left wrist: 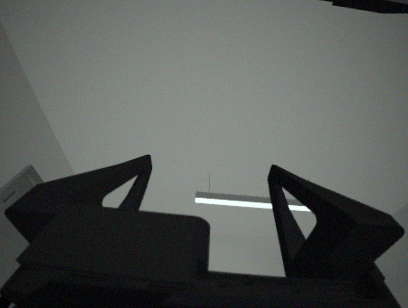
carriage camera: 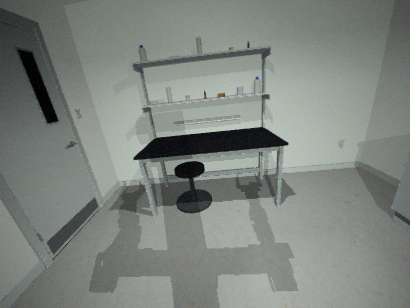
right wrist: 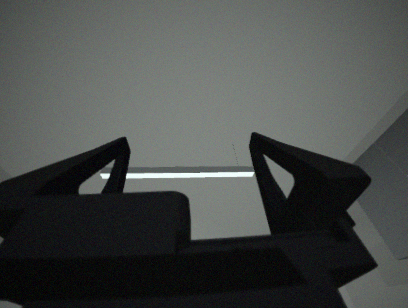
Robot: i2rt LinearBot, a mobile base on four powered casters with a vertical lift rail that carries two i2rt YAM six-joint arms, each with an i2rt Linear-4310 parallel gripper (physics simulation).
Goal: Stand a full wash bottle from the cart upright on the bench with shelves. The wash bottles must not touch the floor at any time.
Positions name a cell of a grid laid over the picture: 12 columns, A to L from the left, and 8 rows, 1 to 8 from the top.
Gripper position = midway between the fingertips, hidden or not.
The left gripper shows in the left wrist view (G5); in the carriage camera view it is out of frame, in the right wrist view it is out of frame. The right gripper shows in the right wrist view (F4); in the left wrist view it is out of frame, in the carriage camera view it is out of frame.
